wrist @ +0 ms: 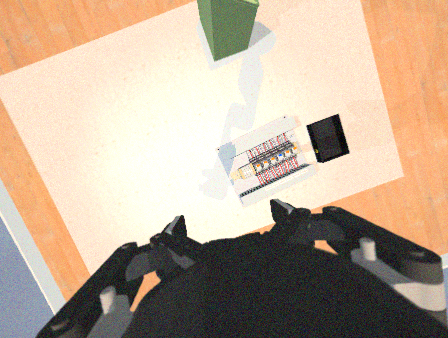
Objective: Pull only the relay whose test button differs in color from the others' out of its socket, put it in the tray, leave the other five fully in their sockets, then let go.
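Frame: origin at the arm's base, x down, y ahead, z right, level; millimetres.
Seen in the pictures: gripper, fingertip midpoint: (228,216).
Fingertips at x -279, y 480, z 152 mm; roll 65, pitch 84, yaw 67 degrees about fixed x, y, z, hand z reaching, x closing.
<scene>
A point is followed by its place in that frame.
A pale panel (265,131) {x 150, y 382, z -34 mm} lies right of the middle, tilted in view, with a row of several relays in sockets across it and red wires on both sides. One relay (280,156) {x 145, y 484, z -66 mm} shows a blue test button; the others show orange ones. It sits in the row, fourth from the left. A black tray (345,136) {x 178, y 476, z -336 mm} lies just right of the panel, with no relay seen in it. My gripper (228,216) {x -279, y 480, z 152 mm} is open and empty, high above the table, with its fingertips below and left of the panel in view. The exact seating of the relays is too small to tell.
A green block-like base (232,32) {x 96, y 66, z 14 mm} stands at the top of the view, beyond the panel. A pale mat (125,125) {x 213, y 215, z 482 mm} lies under the panel and tray, on a wooden table (417,90). Grey shadows fall across the mat and the panel's left end.
</scene>
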